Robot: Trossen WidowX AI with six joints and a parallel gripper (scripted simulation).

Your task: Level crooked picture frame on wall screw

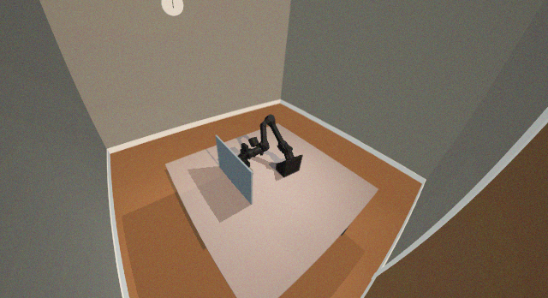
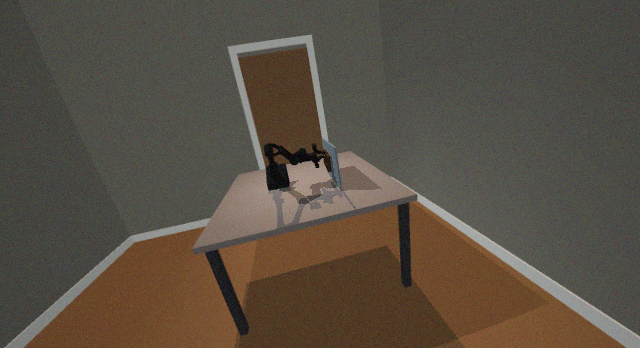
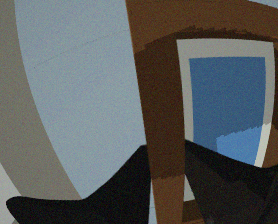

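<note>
The picture frame lies 5 cm below my gripper tip and 1 cm to the left of it. Round my gripper tip: wall panel (7 cm below, 2 cm ahead).
</note>
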